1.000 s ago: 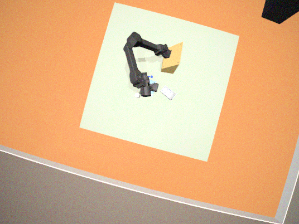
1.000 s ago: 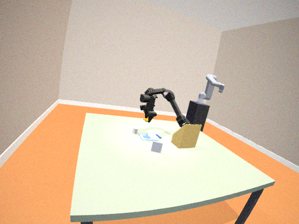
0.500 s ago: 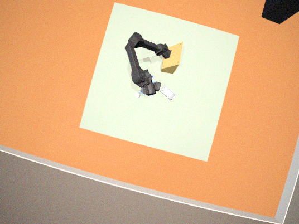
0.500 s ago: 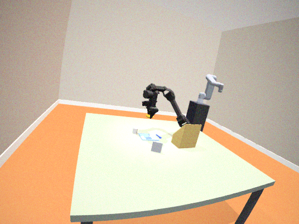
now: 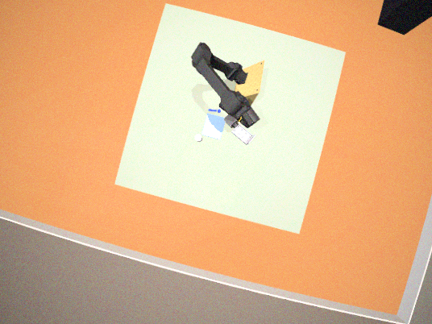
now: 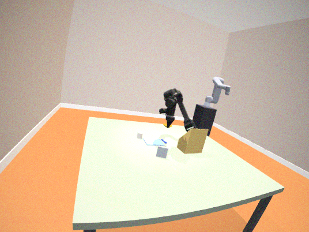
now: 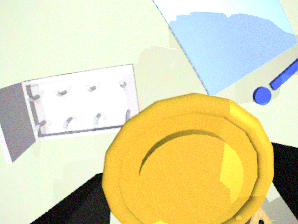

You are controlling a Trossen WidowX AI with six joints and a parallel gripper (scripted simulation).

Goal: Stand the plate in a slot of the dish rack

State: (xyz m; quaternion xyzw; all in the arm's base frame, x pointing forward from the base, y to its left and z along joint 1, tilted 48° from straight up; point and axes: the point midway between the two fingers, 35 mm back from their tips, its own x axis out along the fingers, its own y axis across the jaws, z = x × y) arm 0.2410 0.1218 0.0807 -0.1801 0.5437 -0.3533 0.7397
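Now: the dish rack 40 mm ahead of my gripper tip, 90 mm to the left of it and 160 mm below it. Round my gripper tip: yellow plate 10 mm above.
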